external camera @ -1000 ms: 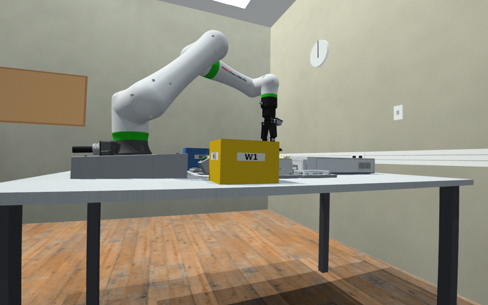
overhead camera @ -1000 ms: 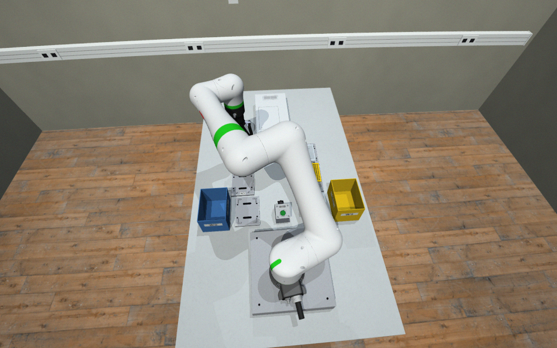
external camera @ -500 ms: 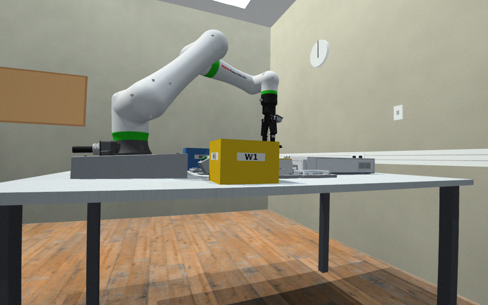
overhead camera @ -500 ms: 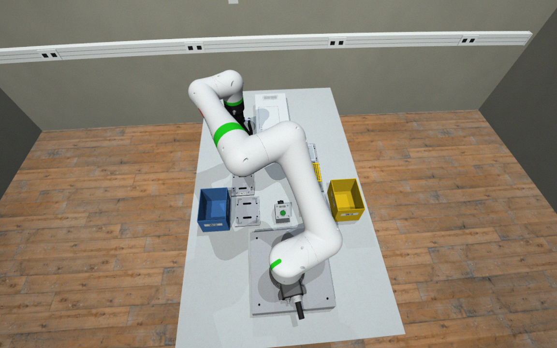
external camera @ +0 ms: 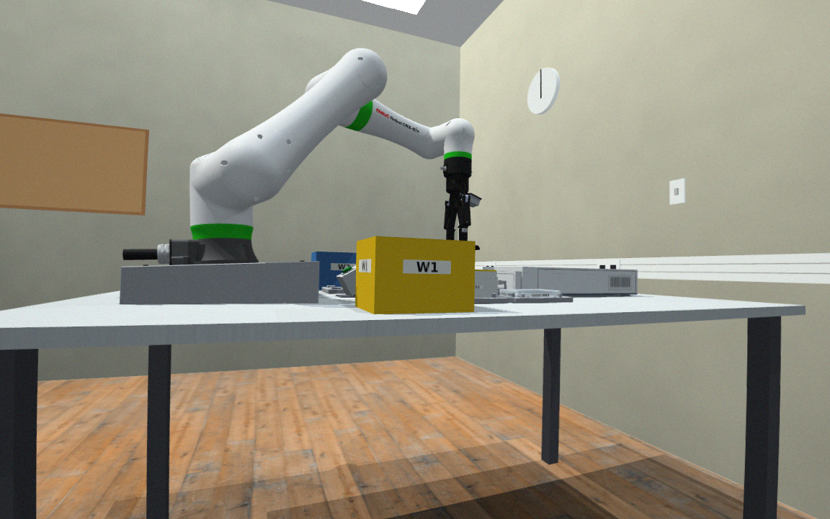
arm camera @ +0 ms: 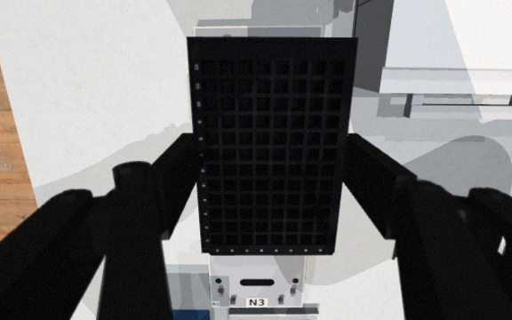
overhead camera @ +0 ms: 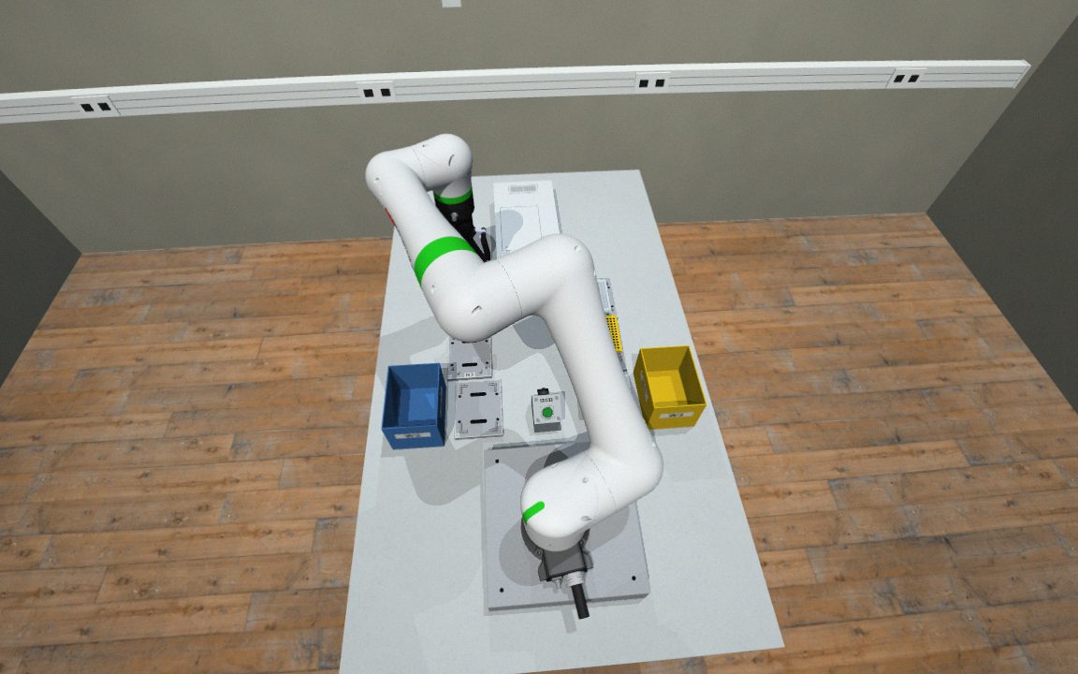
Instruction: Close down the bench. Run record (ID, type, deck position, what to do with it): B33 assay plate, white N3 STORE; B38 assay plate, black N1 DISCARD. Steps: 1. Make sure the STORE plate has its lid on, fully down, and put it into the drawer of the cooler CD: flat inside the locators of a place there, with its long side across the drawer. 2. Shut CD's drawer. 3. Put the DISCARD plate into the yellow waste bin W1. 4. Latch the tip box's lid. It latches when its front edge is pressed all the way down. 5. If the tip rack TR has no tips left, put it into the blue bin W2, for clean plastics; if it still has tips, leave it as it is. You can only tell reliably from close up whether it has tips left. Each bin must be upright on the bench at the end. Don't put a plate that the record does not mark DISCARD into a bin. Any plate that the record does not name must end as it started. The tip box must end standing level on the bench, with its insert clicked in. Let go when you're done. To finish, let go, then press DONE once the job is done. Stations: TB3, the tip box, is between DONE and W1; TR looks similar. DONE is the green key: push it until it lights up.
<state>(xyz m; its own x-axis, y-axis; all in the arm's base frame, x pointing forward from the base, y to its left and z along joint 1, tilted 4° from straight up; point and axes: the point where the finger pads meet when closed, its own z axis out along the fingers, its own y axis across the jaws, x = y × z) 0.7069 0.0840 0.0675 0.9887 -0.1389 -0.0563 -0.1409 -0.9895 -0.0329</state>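
Right now the yellow bin W1 is 42 cm behind my hand, 46 cm to the right of it and 13 cm below it. From my hand the other things lie so: N1 label (7 cm behind, 1 cm to the left, 15 cm below); then N1 nest (16 cm below); then black assay plate (2 cm below).
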